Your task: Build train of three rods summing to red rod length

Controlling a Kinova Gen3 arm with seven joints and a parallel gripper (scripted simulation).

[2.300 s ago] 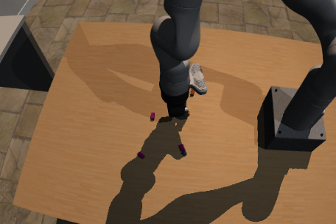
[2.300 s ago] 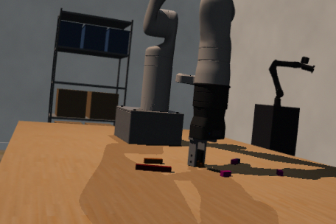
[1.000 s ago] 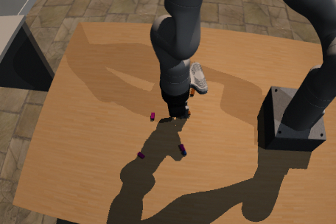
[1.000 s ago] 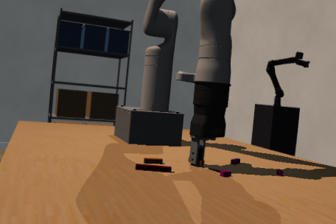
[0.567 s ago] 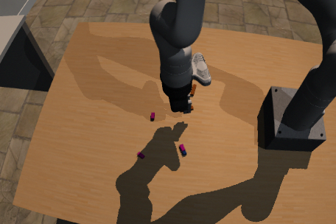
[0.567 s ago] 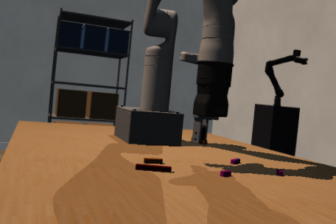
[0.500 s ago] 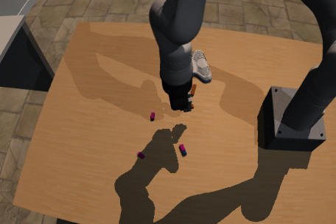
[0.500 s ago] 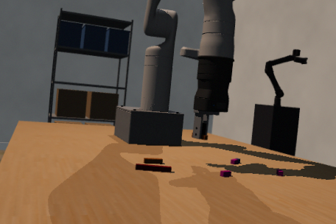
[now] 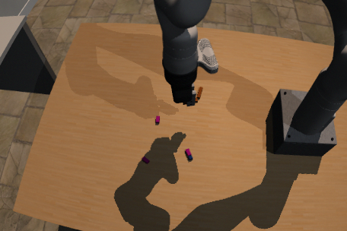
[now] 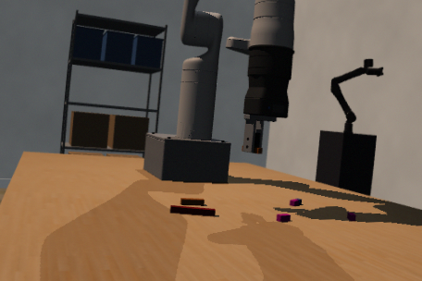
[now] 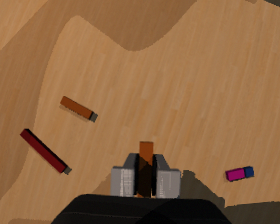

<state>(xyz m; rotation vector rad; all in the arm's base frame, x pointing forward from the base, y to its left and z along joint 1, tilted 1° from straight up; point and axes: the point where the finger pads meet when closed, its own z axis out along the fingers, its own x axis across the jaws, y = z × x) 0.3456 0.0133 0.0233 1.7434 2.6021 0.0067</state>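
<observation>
Right now the blue rod is 120 mm to the left of my hand, 110 mm below it and 30 mm behind it. The rest, counted from my hand: red rod 110 mm to the right, 110 mm below, 50 mm ahead.
</observation>
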